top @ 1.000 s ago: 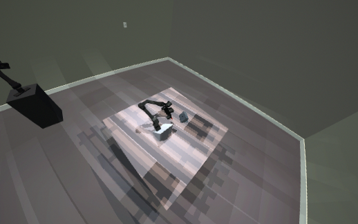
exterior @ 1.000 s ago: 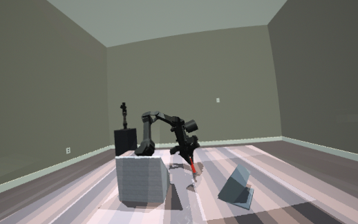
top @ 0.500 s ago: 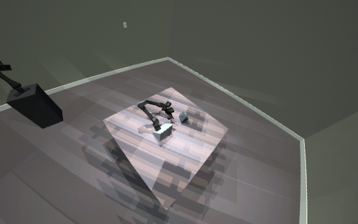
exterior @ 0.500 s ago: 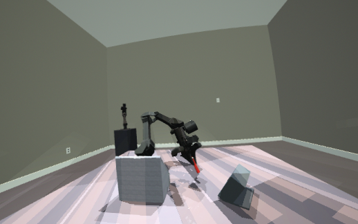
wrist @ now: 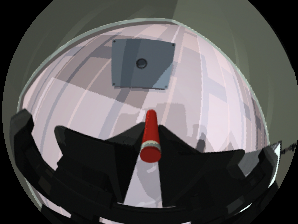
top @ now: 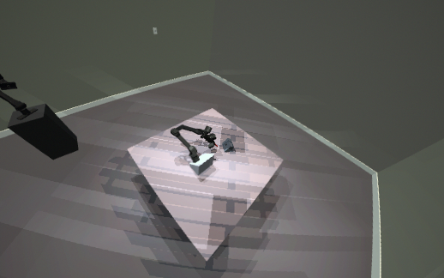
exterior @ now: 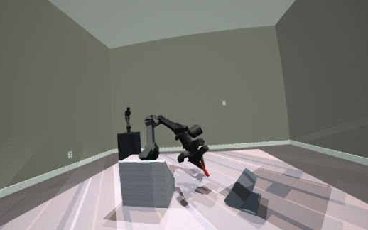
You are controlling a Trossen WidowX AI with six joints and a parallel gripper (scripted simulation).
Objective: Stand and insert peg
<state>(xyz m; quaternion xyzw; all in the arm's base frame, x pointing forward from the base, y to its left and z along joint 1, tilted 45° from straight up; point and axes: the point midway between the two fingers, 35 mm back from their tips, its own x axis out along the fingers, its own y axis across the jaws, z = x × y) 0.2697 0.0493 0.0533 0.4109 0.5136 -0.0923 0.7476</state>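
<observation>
The panel lies 15 cm ahead of my gripper tip, 6 cm to the right of it and 6 cm below it. Round my gripper tip: red peg (1 cm behind, 1 cm to the left, 1 cm above).
</observation>
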